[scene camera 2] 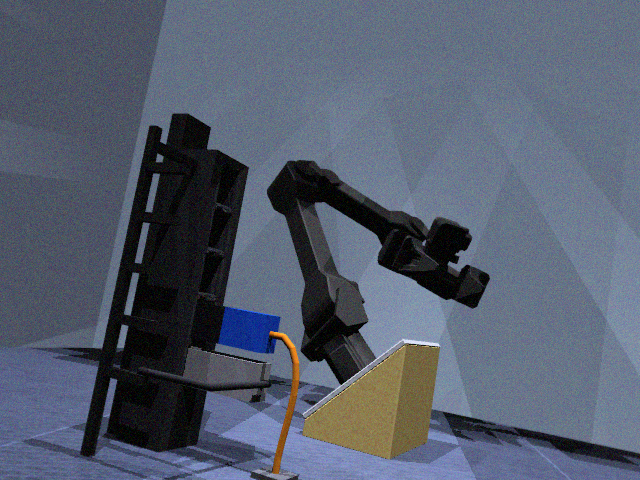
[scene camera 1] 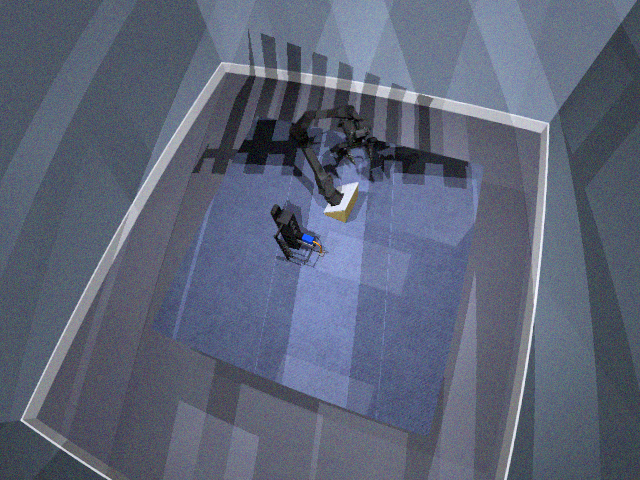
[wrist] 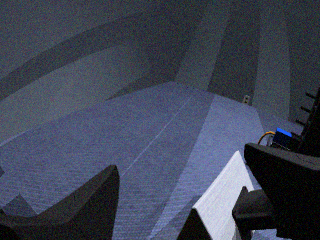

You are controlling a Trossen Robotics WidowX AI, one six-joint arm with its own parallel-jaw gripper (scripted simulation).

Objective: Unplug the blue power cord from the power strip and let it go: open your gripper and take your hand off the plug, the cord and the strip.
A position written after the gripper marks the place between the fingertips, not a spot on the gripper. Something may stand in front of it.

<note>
The gripper (scene camera 2: 460, 279) is open and holds nothing. Also in view: a blue plug (scene camera 2: 238, 328).
The gripper shows as well in scene camera 1 (scene camera 1: 363, 162) and in the wrist view (wrist: 184, 162).
</note>
